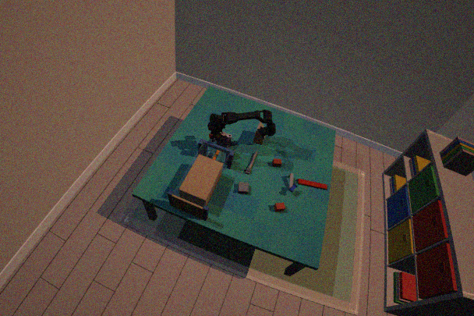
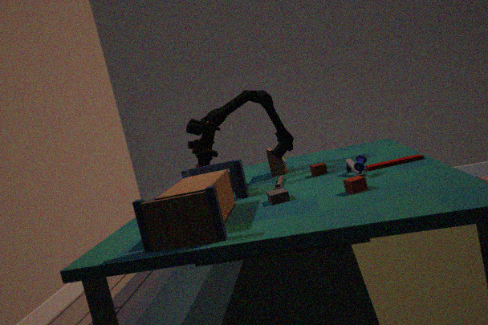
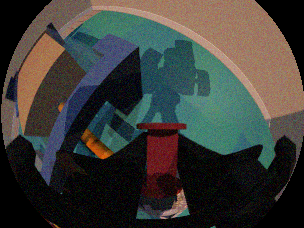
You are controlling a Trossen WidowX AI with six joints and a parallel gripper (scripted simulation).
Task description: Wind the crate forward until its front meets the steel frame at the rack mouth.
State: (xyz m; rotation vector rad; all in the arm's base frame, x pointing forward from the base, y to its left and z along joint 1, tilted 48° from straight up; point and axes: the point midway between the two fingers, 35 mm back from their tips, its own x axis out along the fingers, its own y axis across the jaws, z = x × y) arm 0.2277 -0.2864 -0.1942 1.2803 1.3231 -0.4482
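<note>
My gripper tip is now 40 mm to the right of the red-knobbed handle, 40 mm past it and 30 mm above it. Round my gripper tip: red knob: 10 mm to the left, 10 mm behind; winch: 100 mm below, 100 mm behind, 80 mm to the left; steel frame: 80 mm ahead, 70 mm to the left, 30 mm below.
</note>
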